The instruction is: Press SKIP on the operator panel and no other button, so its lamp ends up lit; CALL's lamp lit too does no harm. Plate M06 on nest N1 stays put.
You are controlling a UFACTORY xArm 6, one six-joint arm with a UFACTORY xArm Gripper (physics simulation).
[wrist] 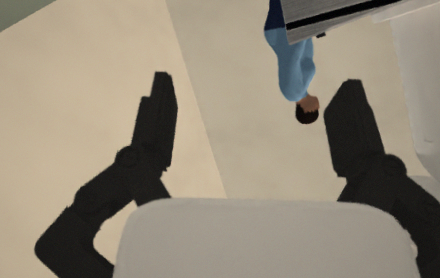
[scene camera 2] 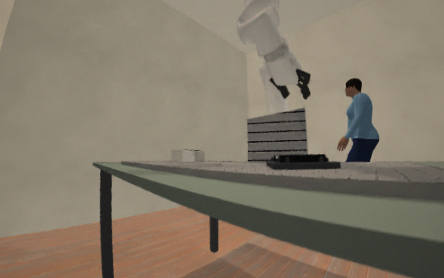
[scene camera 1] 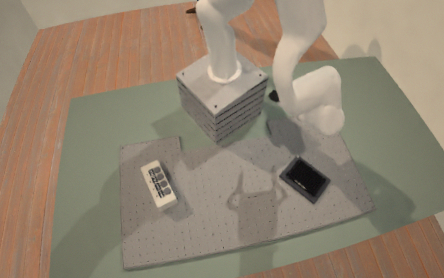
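Where they show: gripper, fingertip midpoint: (wrist: 254, 92) (scene camera 2: 296, 96); arm's base, link origin: (scene camera 2: 280, 118) (scene camera 1: 224, 70).
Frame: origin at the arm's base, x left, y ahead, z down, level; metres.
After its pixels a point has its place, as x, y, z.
Note:
The operator panel (scene camera 1: 168, 201) {-0.271, 0.400, 0.157} (scene camera 2: 192, 155) {-0.265, 0.332, 0.180} is a small white box on the left part of the grey board, with several dark round buttons (scene camera 1: 163, 184) {-0.282, 0.338, 0.154} in a row. Its labels and lamps are too small to read. A black plate (scene camera 1: 309, 175) {0.246, 0.393, 0.194} (scene camera 2: 300, 158) {0.261, 0.452, 0.190} lies in a dark grey nest (scene camera 1: 295, 187) {0.179, 0.425, 0.198} (scene camera 2: 305, 165) {0.275, 0.466, 0.203} on the right part of the board. Which marks they carry cannot be read. My gripper (scene camera 2: 296, 96) {0.163, 0.188, -0.024} (wrist: 254, 92) {0.163, 0.188, -0.024} is open and empty, high above the table and well away from the panel. In scene camera 1 the arm mostly hides it.
The grey layered pedestal (scene camera 1: 240, 117) {0.039, 0.123, 0.138} (scene camera 2: 277, 135) {0.044, 0.121, 0.099} (wrist: 330, 14) {0.111, 0.087, 0.003} carries the arm behind the perforated board (scene camera 1: 210, 210) {-0.138, 0.441, 0.209}. The board lies on the green table (scene camera 1: 90, 120) {-0.613, -0.058, 0.222} (scene camera 2: 210, 192) {0.246, 0.659, 0.222}. A person in a blue top (scene camera 2: 363, 117) (wrist: 295, 70) stands beyond the table.

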